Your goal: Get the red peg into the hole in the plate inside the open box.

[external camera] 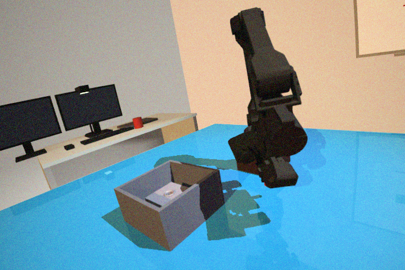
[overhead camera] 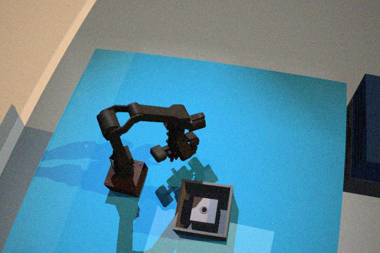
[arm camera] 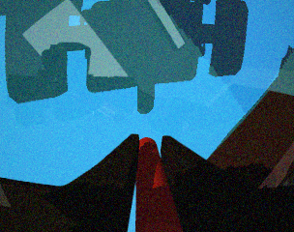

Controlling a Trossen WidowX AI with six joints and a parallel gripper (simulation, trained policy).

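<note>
My gripper tip is now 170 mm short of the light grey plate, 160 mm to the left of it and 10 mm above it. Also, from my gripper tip: red peg: 20 mm above, 10 mm to the left; box: 170 mm ahead, 160 mm to the right, 30 mm below.
</note>
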